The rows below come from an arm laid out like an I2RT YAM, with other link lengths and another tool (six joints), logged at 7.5 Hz.
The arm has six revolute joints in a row. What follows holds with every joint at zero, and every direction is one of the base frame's.
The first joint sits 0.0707 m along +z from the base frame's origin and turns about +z.
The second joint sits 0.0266 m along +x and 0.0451 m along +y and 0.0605 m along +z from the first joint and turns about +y.
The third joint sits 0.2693 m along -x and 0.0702 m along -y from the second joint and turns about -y.
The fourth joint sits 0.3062 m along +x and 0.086 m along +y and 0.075 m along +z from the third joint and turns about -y.
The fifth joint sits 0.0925 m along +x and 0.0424 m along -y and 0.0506 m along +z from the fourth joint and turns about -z.
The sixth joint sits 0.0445 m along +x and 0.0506 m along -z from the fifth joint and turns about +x.
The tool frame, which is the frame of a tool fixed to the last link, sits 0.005 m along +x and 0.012 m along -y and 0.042 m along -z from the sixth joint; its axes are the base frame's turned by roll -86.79, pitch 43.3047 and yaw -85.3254 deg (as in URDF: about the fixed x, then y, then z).
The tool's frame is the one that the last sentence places.
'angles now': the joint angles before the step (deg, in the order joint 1, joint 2, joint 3, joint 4, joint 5, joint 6). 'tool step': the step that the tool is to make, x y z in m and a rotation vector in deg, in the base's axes. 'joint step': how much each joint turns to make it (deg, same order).
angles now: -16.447 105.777 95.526 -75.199 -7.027 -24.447
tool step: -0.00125 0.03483 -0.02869 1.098 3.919 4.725
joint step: 4.918 0.022 -5.529 1.508 -0.110 0.197
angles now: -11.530 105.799 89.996 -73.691 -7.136 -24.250
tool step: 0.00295 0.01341 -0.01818 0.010 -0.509 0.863
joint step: 1.946 0.088 -3.147 3.870 -0.088 1.093
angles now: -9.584 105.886 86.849 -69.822 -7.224 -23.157
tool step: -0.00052 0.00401 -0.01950 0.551 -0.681 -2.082
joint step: 0.284 -0.001 -3.476 4.371 -0.589 2.404
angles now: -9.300 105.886 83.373 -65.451 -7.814 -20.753
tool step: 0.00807 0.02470 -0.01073 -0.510 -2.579 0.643
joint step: 3.584 0.000 -1.770 4.787 0.350 2.950
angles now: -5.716 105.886 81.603 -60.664 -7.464 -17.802
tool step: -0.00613 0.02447 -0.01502 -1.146 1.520 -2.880
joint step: 3.236 0.001 -2.994 2.251 1.749 6.032
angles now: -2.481 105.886 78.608 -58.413 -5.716 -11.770
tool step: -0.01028 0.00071 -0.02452 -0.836 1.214 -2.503
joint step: -0.065 0.043 -4.744 3.826 1.049 2.383
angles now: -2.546 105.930 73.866 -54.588 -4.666 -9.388
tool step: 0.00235 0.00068 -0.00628 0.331 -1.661 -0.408
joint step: 0.021 0.000 -1.028 2.711 -0.372 0.459
